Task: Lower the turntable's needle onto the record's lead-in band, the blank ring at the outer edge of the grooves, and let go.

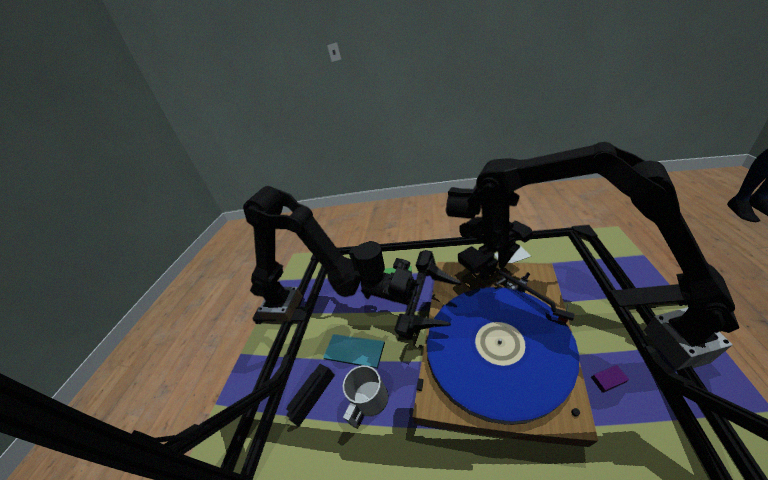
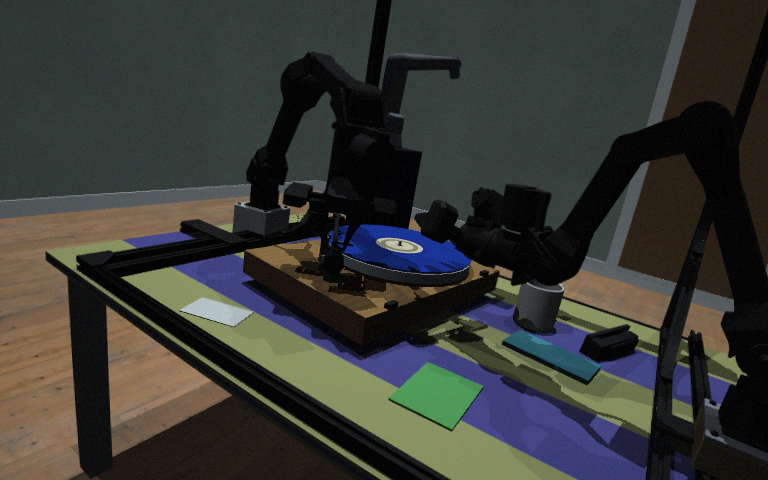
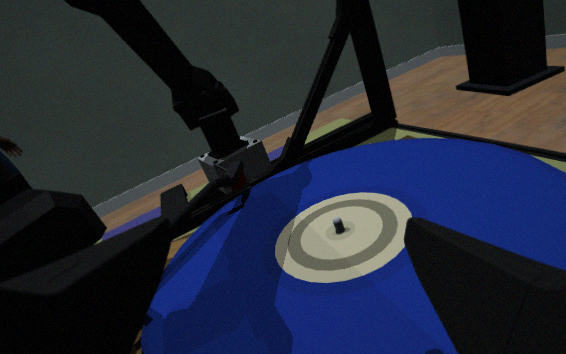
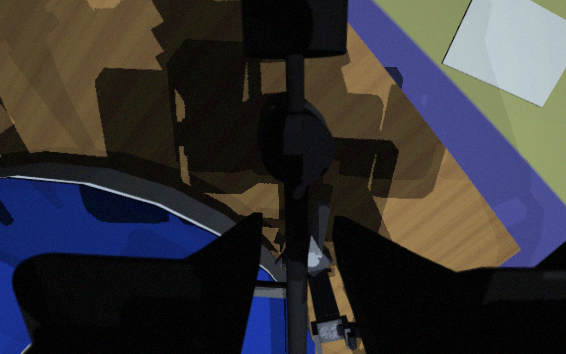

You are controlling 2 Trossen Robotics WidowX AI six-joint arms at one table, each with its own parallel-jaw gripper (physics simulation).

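Places are measured from the left arm's base along level axes (x down, y right, z back), in millimetres.
Pixels of known places: left gripper, fingertip midpoint: (image 1: pixel 456 303) (image 3: pixel 290 230); right gripper, fingertip midpoint: (image 1: pixel 496 271) (image 4: pixel 297 224); left arm's base, link origin: (image 1: pixel 277 298) (image 2: pixel 751 433); right arm's base, link origin: (image 1: pixel 692 329) (image 2: pixel 263 205) (image 3: pixel 228 149).
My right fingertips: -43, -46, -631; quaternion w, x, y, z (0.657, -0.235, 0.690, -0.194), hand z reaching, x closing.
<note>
For each thing: its middle in the pictures, then the offset to it from my right fingertips, as dx, dy, dz. "*": a spot on its surface instead.
- blue record, body centre: (image 3: pixel 340 231) (image 2: pixel 399 245) (image 1: pixel 499 342) +16, +187, +19
- cream label, surface spot: (image 1: pixel 500 344) * +15, +192, +19
- black tonearm, body centre: (image 4: pixel 295 330) (image 2: pixel 336 236) (image 1: pixel 514 281) -8, +43, -34
- headshell, body centre: (image 3: pixel 233 173) (image 1: pixel 563 314) -12, +143, -115
- grey mug, body centre: (image 2: pixel 542 300) (image 1: pixel 363 396) +61, +294, +303
- teal card, body centre: (image 2: pixel 550 354) (image 1: pixel 353 350) +104, +166, +367
- black block, body centre: (image 2: pixel 613 343) (image 1: pixel 308 393) +92, +291, +448
- green card, body centre: (image 2: pixel 438 392) +107, -80, +281
- white card, body centre: (image 4: pixel 515 47) (image 2: pixel 217 311) (image 1: pixel 512 255) +108, -171, -85
- purple card, body centre: (image 1: pixel 610 378) +101, +232, -214
A blue record (image 1: pixel 501 381) (image 2: pixel 430 257) (image 3: pixel 352 168) (image 4: pixel 141 232) with a cream label (image 1: pixel 500 343) lies on the wooden turntable (image 1: pixel 449 410) (image 2: pixel 311 286). The black tonearm (image 1: pixel 530 290) (image 4: pixel 295 77) runs from its pivot (image 4: pixel 303 144) at the back to the headshell (image 1: pixel 560 314) (image 3: pixel 237 179) at the record's outer edge. I cannot tell whether the needle touches. My right gripper (image 1: pixel 498 269) (image 2: pixel 334 224) (image 4: pixel 297 224) is partly open and straddles the tonearm near the pivot, with gaps on both sides. My left gripper (image 1: pixel 439 297) (image 3: pixel 290 230) is wide open and empty, low at the record's left edge.
A grey mug (image 1: pixel 364 390) (image 2: pixel 538 305), a teal card (image 1: pixel 354 350) (image 2: pixel 551 354) and a black block (image 1: pixel 311 392) (image 2: pixel 603 343) lie left of the turntable. A green card (image 2: pixel 436 394), a white card (image 1: pixel 520 254) (image 2: pixel 215 310) and a purple card (image 1: pixel 610 377) lie around it. A black frame (image 1: pixel 287 343) borders the table.
</note>
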